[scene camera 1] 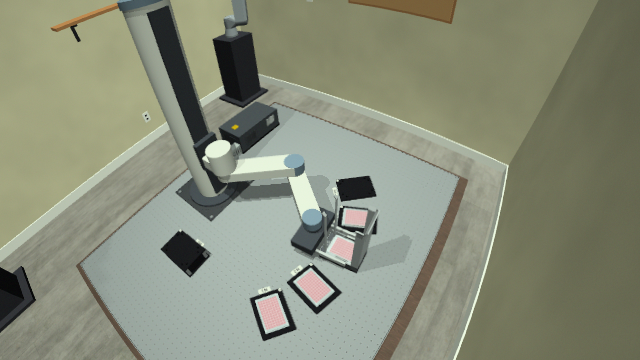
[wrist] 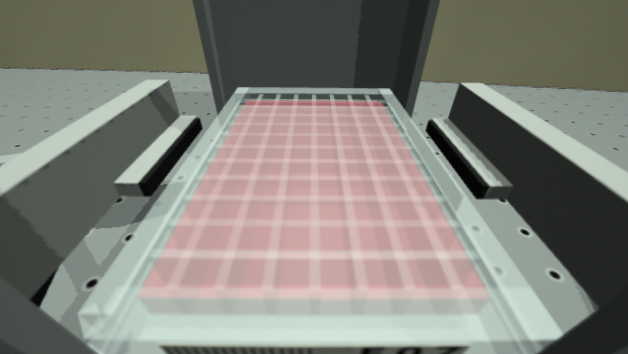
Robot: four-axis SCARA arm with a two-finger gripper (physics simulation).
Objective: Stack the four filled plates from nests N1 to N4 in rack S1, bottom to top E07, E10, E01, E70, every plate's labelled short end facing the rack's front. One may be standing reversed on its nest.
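Places are measured from the arm's base along level axes (x left, y back, z up), in metres.
Pixels of known places: gripper, fingertip midpoint: (scene camera 1: 352, 251) (wrist: 314, 105); arm's base, link origin: (scene camera 1: 214, 187).
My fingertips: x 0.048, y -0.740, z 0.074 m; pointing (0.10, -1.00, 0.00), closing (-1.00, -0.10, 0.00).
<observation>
Ahead of a thing's pixels: the offset from my fingertips to its top centre. "*": to the spot under its first point.
A clear plate with a pink grid {dx -0.002, dy +0.024, dz -0.005 m} (scene camera 1: 342, 249) (wrist: 315, 200) lies level, low in the rack {dx -0.003, dy +0.030, dz +0.230 m} (scene camera 1: 363, 250) (wrist: 290, 45). Its labelled short end is nearest the wrist camera, away from the rack's tall dark panel. The cut-off label {* dx -0.009, dy +0.086, dz -0.008 m} (wrist: 315, 349) appears to read E07. My gripper (scene camera 1: 338, 245) (wrist: 314, 105) is open around this plate, with a visible gap between each black finger pad and the plate's long sides. Three other pink plates sit on black nests: one {dx +0.167, dy +0.067, dz -0.035 m} (scene camera 1: 355, 218) behind the rack, one {dx -0.180, dy +0.049, dz -0.035 m} (scene camera 1: 314, 284) in front of it, one {dx -0.345, dy +0.111, dz -0.035 m} (scene camera 1: 272, 312) nearest the scene camera. Their codes are unreadable.
A bare black nest {dx +0.314, dy +0.160, dz -0.040 m} (scene camera 1: 356, 188) lies beyond the rack. A black fixture {dx -0.381, dy +0.547, dz +0.008 m} (scene camera 1: 184, 251) with raised blocks stands at the left of the table. A dark grey box {* dx +0.300, dy +0.789, dz +0.053 m} (scene camera 1: 250, 126) stands behind the arm's column (scene camera 1: 167, 95). The rack's thin upright posts {* dx +0.026, dy +0.091, dz +0.173 m} (scene camera 1: 336, 207) rise close beside the arm.
</observation>
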